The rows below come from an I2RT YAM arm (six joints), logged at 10 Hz.
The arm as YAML. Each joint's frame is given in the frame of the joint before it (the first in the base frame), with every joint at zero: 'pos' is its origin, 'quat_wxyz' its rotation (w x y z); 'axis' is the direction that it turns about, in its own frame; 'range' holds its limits. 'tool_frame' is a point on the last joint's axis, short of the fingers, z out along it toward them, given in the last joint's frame.
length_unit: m
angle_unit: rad
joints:
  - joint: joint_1
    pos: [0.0, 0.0, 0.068]
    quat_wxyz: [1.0, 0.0, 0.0, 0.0]
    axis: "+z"
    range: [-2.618, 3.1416]
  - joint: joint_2
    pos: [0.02, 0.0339, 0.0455]
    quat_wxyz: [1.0, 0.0, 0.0, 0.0]
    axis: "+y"
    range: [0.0, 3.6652]
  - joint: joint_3
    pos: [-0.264, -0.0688, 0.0]
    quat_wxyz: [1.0, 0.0, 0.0, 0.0]
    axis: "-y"
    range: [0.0, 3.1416]
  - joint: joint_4
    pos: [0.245, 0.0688, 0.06]
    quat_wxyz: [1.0, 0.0, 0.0, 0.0]
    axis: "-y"
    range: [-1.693, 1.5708]
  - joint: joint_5
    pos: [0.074, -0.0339, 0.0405]
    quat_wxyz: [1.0, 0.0, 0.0, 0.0]
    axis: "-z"
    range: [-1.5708, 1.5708]
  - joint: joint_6
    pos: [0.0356, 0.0, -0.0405]
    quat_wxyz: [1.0, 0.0, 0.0, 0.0]
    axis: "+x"
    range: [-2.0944, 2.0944]
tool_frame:
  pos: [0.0, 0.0, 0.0]
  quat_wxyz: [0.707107, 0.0, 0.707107, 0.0]
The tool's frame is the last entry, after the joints.
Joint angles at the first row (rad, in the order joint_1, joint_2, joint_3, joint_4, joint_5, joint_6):
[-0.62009 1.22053 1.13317 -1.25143 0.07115 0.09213]
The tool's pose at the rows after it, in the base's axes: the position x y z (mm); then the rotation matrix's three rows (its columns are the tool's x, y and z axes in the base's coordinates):
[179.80 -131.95 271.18], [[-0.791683 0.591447 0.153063], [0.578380 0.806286 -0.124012], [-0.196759 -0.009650 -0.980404]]
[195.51 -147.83 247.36], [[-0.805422 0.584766 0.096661], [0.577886 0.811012 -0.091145], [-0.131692 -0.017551 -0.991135]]
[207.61 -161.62 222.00], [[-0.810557 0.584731 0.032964], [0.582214 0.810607 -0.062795], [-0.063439 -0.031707 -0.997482]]
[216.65 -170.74 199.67], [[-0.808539 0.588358 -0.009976], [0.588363 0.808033 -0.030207], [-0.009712 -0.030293 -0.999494]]
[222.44 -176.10 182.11], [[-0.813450 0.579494 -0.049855], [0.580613 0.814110 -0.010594], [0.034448 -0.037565 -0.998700]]
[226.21 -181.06 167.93], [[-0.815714 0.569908 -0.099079], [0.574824 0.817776 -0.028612], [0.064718 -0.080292 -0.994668]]
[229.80 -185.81 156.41], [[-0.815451 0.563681 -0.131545], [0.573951 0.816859 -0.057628], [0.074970 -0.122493 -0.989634]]
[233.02 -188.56 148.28], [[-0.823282 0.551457 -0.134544], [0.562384 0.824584 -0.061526], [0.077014 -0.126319 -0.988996]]
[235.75 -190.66 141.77], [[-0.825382 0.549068 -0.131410], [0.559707 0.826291 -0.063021], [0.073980 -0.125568 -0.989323]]
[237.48 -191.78 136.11], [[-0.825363 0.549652 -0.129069], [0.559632 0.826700 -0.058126], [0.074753 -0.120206 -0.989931]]
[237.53 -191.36 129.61], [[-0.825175 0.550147 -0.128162], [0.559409 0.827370 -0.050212], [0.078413 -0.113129 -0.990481]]
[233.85 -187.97 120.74], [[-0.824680 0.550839 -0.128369], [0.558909 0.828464 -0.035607], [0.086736 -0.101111 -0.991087]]
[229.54 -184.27 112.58], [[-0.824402 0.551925 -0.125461], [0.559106 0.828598 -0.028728], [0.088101 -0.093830 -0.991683]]
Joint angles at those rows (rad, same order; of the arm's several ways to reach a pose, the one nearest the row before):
[-0.63155 1.30026 1.10267 -1.17515 0.00973 -0.00058]
[-0.64528 1.41509 1.10227 -1.12553 0.01469 -0.02271]
[-0.65748 1.52532 1.10228 -1.08321 0.02956 -0.03453]
[-0.66357 1.61535 1.10226 -1.04695 0.02995 -0.03452]
[-0.66474 1.68288 1.10228 -1.02294 0.03910 -0.04484]
[-0.66471 1.73592 1.10229 -0.99775 0.08373 -0.05092]
[-0.66471 1.77787 1.10227 -0.96380 0.12684 -0.05168]
[-0.66472 1.80646 1.10227 -0.93520 0.13180 -0.06580]
[-0.66470 1.82861 1.10189 -0.90924 0.13104 -0.06922]
[-0.66471 1.84652 1.09998 -0.89056 0.12570 -0.06923]
[-0.66432 1.85989 1.08815 -0.86956 0.11883 -0.06884]
[-0.66434 1.86486 1.05345 -0.83905 0.10739 -0.06886]
[-0.66434 1.86486 1.01455 -0.80205 0.10014 -0.06848]

